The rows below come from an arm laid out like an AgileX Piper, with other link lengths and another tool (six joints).
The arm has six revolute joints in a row. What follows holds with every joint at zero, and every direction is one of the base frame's.
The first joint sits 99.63 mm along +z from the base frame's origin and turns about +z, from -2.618 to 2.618 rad.
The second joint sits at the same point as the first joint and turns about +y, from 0 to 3.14 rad.
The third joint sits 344.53 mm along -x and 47.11 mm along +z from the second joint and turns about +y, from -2.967 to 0 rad.
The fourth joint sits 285.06 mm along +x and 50.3 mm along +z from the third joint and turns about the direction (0.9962, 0, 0.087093), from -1.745 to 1.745 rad.
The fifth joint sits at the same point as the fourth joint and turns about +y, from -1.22 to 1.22 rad.
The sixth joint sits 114.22 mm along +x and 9.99 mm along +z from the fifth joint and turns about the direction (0.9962, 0, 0.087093), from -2.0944 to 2.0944 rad.
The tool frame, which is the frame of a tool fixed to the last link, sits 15.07 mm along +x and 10 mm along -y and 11.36 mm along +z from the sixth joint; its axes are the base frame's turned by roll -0.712, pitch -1.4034 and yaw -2.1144 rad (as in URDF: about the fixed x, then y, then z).
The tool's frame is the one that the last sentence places.
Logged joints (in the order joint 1, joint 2, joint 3, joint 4, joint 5, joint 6), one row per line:
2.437, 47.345, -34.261, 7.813, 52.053, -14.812
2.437, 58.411, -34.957, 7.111, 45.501, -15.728
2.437, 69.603, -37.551, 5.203, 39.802, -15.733
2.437, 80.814, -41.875, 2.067, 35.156, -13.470
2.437, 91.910, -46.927, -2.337, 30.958, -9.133
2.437, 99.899, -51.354, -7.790, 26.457, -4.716
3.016, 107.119, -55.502, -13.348, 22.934, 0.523
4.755, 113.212, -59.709, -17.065, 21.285, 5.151
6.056, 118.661, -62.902, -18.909, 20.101, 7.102
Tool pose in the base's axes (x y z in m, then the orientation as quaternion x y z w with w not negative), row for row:
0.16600, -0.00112, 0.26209, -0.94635, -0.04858, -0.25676, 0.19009
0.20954, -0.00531, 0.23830, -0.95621, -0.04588, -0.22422, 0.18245
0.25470, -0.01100, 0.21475, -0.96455, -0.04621, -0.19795, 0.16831
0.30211, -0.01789, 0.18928, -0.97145, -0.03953, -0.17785, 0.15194
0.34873, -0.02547, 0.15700, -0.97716, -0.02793, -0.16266, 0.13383
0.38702, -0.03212, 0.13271, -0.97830, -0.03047, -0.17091, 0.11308
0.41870, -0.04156, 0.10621, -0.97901, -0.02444, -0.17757, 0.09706
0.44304, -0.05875, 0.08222, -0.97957, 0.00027, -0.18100, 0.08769
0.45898, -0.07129, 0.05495, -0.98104, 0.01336, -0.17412, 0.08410
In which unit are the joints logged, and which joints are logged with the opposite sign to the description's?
The joints are logged in degrees. Opposite sign: joint 1.
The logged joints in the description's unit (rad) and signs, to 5 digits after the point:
-0.04253, 0.82633, -0.59797, 0.13636, 0.90850, -0.25852
-0.04253, 1.01946, -0.61011, 0.12411, 0.79414, -0.27451
-0.04253, 1.21480, -0.65539, 0.09081, 0.69468, -0.27459
-0.04253, 1.41047, -0.73086, 0.03608, 0.61359, -0.23510
-0.04253, 1.60413, -0.81903, -0.04079, 0.54032, -0.15940
-0.04253, 1.74357, -0.89630, -0.13596, 0.46176, -0.08231
-0.05264, 1.86958, -0.96869, -0.23297, 0.40027, 0.00913
-0.08299, 1.97592, -1.04212, -0.29784, 0.37149, 0.08990
-0.10570, 2.07103, -1.09785, -0.33002, 0.35083, 0.12395

